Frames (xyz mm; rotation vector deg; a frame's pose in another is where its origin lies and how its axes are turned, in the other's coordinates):
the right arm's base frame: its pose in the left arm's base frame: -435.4 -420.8 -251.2 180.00 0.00 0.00
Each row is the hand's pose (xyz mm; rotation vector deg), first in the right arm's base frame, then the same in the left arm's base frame.
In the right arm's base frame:
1: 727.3 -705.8 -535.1 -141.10 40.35 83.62
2: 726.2 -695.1 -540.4 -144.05 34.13 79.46
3: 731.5 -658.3 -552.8 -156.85 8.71 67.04
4: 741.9 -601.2 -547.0 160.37 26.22 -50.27
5: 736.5 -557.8 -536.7 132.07 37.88 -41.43
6: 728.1 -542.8 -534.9 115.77 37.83 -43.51
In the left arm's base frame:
1: 291.9 285.0 283.9 11.74 -59.87 28.89
2: 290.8 274.3 289.2 12.59 -56.71 24.36
3: 296.1 237.5 301.6 9.46 -46.14 5.99
4: 306.5 180.4 295.8 -10.10 -34.44 -17.96
5: 301.1 137.0 285.5 -37.47 -32.81 -30.00
6: 292.7 122.0 283.7 -52.41 -37.25 -32.38

